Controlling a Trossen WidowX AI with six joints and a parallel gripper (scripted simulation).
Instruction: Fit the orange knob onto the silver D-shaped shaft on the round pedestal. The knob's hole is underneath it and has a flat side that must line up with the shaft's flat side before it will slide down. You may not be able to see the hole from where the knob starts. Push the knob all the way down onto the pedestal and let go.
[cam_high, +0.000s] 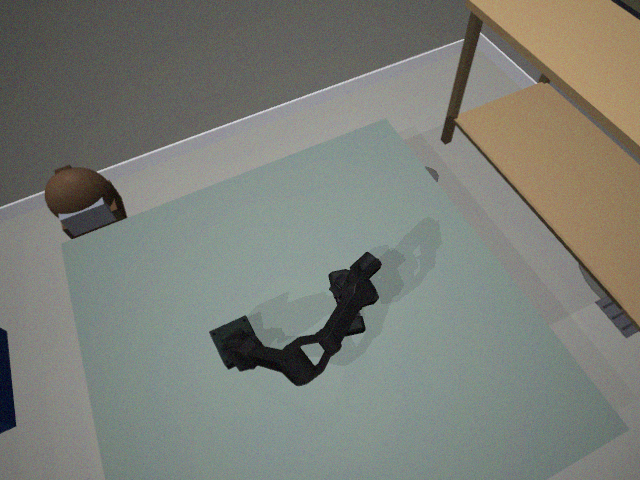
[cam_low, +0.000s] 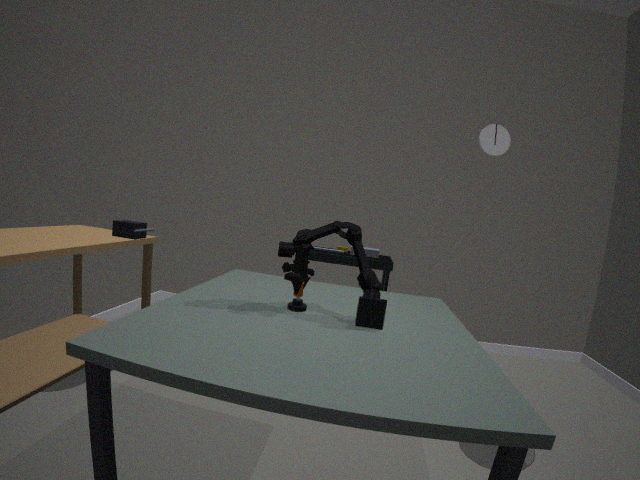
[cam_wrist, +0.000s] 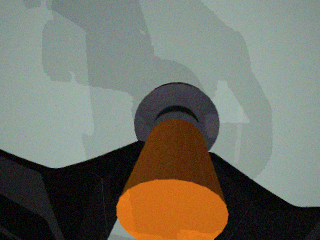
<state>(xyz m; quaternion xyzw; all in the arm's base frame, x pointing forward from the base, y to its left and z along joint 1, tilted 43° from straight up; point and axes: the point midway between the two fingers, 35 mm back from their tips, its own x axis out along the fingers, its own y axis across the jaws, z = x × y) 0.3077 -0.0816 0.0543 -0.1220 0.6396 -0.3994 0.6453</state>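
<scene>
The orange knob is 3 cm above my gripper tip. Also, from my gripper tip: dark round pedestal (4 cm below).
</scene>
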